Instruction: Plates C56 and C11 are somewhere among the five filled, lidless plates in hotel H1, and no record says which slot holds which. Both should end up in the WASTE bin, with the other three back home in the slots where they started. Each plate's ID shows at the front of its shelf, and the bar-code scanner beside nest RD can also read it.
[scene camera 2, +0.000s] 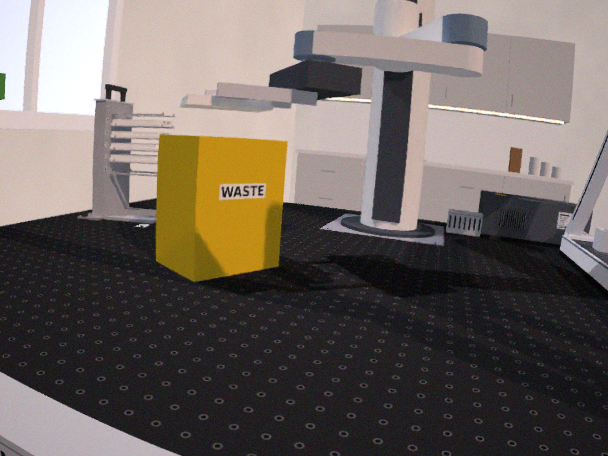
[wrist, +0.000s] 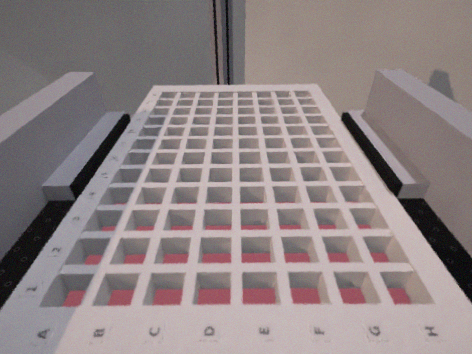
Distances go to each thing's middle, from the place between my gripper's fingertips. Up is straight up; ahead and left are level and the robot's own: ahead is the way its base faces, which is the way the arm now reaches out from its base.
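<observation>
Picture a dark grey box (scene camera 2: 543, 218): my hand is well past it, a long way to the right of it and a good bit above it.
</observation>
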